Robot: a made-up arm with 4 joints.
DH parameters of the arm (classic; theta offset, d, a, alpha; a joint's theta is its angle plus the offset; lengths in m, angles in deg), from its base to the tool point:
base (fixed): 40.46 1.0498 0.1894 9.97
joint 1: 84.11 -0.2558 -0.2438 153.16
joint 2: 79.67 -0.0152 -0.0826 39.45
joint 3: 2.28 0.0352 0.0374 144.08
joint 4: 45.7 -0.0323 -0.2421 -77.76
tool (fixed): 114.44 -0.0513 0 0
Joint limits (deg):
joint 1: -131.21..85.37
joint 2: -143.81..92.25
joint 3: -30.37..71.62
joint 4: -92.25..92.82
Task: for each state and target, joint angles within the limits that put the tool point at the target. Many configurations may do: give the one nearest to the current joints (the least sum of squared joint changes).
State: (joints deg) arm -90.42 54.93 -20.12 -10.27
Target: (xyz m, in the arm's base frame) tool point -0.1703 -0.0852 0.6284
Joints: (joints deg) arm -59.40 41.05 -29.62 -7.87
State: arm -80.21 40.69 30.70 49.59
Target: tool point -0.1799 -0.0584 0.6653
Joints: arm -36.44 35.50 53.75 19.28
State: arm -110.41 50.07 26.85 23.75
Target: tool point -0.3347 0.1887 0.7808
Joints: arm -126.57 36.10 -10.44 47.93
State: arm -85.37 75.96 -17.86 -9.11
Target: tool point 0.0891 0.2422 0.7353
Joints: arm -88.72 92.25 10.67 -28.79
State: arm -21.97 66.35 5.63 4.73
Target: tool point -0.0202 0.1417 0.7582
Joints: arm -16.43 81.05 35.04 -15.78
